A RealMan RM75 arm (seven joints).
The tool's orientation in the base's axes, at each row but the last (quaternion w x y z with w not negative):
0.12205 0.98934 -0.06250 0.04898
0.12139 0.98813 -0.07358 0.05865
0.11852 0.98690 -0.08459 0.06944
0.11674 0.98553 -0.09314 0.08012
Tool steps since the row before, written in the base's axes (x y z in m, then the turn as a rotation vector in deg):
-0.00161 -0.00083 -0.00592 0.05 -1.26 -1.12
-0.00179 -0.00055 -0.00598 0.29 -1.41 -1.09
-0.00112 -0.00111 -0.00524 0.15 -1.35 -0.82
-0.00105 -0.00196 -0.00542 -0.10 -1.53 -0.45
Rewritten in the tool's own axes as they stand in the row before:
-0.00216 -0.00038 0.00579 0.06 0.94 1.40
-0.00249 -0.00057 0.00572 0.32 1.05 1.43
-0.00175 0.00010 0.00518 0.22 1.08 1.14
-0.00167 0.00092 0.00554 0.07 1.39 0.79

